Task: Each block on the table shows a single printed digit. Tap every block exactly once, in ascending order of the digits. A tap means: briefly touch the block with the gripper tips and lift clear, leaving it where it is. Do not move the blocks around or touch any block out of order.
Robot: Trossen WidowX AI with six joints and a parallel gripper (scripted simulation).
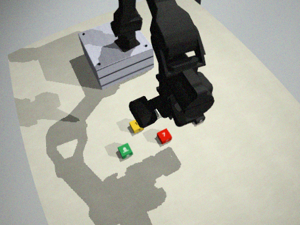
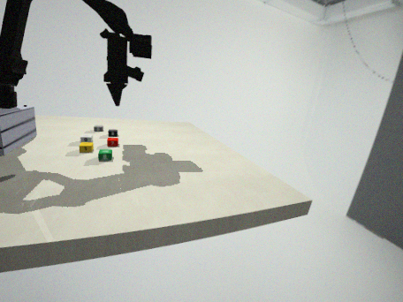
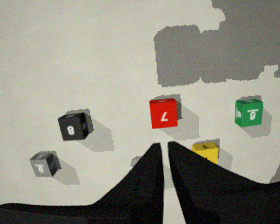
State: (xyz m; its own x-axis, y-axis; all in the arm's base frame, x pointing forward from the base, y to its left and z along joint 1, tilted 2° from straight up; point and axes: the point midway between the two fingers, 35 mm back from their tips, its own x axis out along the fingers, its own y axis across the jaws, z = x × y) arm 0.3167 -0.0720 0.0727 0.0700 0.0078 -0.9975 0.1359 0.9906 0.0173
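Now: gripper tip 110 mm to the right of the black block and 120 mm above it. Also, from my gripper tip: red block (10 mm behind, 10 mm to the right, 120 mm below); yellow block (90 mm behind, 50 mm to the right, 120 mm below); white block (90 mm behind, 40 mm to the left, 120 mm below).
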